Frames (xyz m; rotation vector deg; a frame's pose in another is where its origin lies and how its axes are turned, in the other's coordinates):
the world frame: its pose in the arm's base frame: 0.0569 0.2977 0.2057 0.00 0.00 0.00
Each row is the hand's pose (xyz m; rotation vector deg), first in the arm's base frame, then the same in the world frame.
Working: the arm's base frame: its pose in the world frame: -0.0569 -0.2977 -0.2057 0.00 0.00 0.00

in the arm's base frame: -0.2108 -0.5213 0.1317 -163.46 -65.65 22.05
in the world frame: -0.2677 -0.8190 -0.0740 -163.46 -65.65 22.05
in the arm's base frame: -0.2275 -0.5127 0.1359 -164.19 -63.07 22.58
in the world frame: -0.2844 -0.8104 -0.0698 -164.19 -63.07 22.58
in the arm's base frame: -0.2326 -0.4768 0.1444 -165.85 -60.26 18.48
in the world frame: -0.2895 -0.7745 -0.0613 -165.85 -60.26 18.48
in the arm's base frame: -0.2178 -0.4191 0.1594 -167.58 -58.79 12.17
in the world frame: -0.2747 -0.7168 -0.0463 -167.58 -58.79 12.17
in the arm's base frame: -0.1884 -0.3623 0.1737 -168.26 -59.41 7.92
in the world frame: -0.2453 -0.6600 -0.0320 -168.26 -59.41 7.92
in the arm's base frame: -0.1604 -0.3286 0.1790 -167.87 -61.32 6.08
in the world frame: -0.2173 -0.6263 -0.0267 -167.87 -61.32 6.08
